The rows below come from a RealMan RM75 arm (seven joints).
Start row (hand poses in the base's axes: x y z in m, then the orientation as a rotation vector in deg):
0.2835, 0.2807, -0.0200, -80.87, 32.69, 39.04
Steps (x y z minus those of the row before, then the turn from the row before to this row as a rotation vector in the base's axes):
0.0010, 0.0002, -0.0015, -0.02, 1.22, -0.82
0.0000, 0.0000, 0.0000, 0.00, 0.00, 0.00
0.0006, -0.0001, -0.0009, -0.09, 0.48, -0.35
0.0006, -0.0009, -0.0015, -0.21, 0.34, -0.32
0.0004, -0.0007, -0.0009, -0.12, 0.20, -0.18
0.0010, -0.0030, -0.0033, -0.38, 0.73, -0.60
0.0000, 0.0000, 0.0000, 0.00, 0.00, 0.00
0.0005, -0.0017, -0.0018, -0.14, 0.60, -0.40
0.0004, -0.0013, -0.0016, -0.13, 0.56, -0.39
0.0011, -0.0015, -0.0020, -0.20, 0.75, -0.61
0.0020, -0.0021, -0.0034, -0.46, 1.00, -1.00
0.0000, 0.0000, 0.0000, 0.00, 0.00, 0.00
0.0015, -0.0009, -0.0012, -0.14, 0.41, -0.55
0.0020, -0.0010, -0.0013, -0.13, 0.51, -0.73
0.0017, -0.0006, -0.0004, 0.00, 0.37, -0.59
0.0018, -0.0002, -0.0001, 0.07, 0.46, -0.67
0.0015, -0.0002, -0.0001, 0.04, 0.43, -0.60
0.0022, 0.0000, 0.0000, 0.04, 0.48, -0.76
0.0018, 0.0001, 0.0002, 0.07, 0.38, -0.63
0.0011, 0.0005, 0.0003, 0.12, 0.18, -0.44
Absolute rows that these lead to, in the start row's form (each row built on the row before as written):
0.2845, 0.2809, -0.0215, -80.25, 34.21, 39.28
0.2845, 0.2809, -0.0215, -80.25, 34.21, 39.28
0.2851, 0.2808, -0.0224, -80.07, 34.86, 39.33
0.2857, 0.2799, -0.0239, -80.05, 35.43, 39.28
0.2861, 0.2792, -0.0248, -80.04, 35.76, 39.26
0.2871, 0.2762, -0.0281, -79.96, 36.89, 39.23
0.2871, 0.2762, -0.0281, -79.96, 36.89, 39.23
0.2876, 0.2745, -0.0299, -79.77, 37.69, 39.32
0.2880, 0.2732, -0.0315, -79.58, 38.44, 39.39
0.2891, 0.2717, -0.0335, -79.31, 39.52, 39.41
0.2911, 0.2696, -0.0369, -79.04, 41.16, 39.23
0.2911, 0.2696, -0.0369, -79.04, 41.16, 39.23
0.2926, 0.2687, -0.0381, -78.82, 41.90, 39.06
0.2946, 0.2677, -0.0394, -78.48, 42.83, 38.82
0.2963, 0.2671, -0.0398, -78.12, 43.50, 38.63
0.2981, 0.2669, -0.0399, -77.63, 44.26, 38.46
0.2996, 0.2667, -0.0400, -77.21, 44.97, 38.31
0.3018, 0.2667, -0.0400, -76.70, 45.81, 38.07
0.3036, 0.2668, -0.0398, -76.24, 46.48, 37.87
0.3047, 0.2673, -0.0395, -75.88, 46.85, 37.69

